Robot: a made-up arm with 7 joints.
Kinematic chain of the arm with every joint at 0, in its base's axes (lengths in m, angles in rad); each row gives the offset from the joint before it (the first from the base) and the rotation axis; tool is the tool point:
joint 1: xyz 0 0 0 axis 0 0.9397 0.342
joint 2: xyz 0 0 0 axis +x
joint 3: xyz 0 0 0 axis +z
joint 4: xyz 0.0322 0 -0.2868 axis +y
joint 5: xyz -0.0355 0 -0.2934 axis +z
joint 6: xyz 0 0 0 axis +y
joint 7: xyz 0 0 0 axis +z
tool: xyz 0 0 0
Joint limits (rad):
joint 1: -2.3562..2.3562
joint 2: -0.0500..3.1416
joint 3: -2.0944..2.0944
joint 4: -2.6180..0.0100
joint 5: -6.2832..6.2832
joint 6: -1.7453..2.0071
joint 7: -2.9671..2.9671
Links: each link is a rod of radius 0.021 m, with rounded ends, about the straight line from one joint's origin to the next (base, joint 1, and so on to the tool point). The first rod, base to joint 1, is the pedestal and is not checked.
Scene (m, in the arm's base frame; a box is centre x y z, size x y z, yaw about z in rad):
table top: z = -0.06
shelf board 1: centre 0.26 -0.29 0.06 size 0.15 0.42 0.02 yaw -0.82
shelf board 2: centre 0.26 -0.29 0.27 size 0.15 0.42 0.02 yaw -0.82
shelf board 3: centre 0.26 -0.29 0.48 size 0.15 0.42 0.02 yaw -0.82
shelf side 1: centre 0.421 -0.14 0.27 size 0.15 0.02 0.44 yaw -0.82
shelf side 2: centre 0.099 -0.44 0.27 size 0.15 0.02 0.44 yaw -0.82
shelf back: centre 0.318 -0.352 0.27 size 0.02 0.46 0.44 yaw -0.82
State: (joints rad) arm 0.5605 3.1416 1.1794 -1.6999 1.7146 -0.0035 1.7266
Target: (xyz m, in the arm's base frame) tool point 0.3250 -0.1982 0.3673
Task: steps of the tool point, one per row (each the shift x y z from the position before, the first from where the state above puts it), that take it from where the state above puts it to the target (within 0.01 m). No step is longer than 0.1 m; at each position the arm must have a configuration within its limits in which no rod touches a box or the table.
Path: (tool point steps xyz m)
1: -0.0321 0.0413 0.0080
2: -0.0375 0.0397 0.0003
3: -0.0411 0.0376 -0.0083
4: 0.0232 0.0023 0.0656
5: 0.0126 0.0156 0.0676
6: 0.0015 0.0283 0.0656
7: 0.0514 -0.0488 0.0081
8: 0.0440 -0.0534 -0.0081

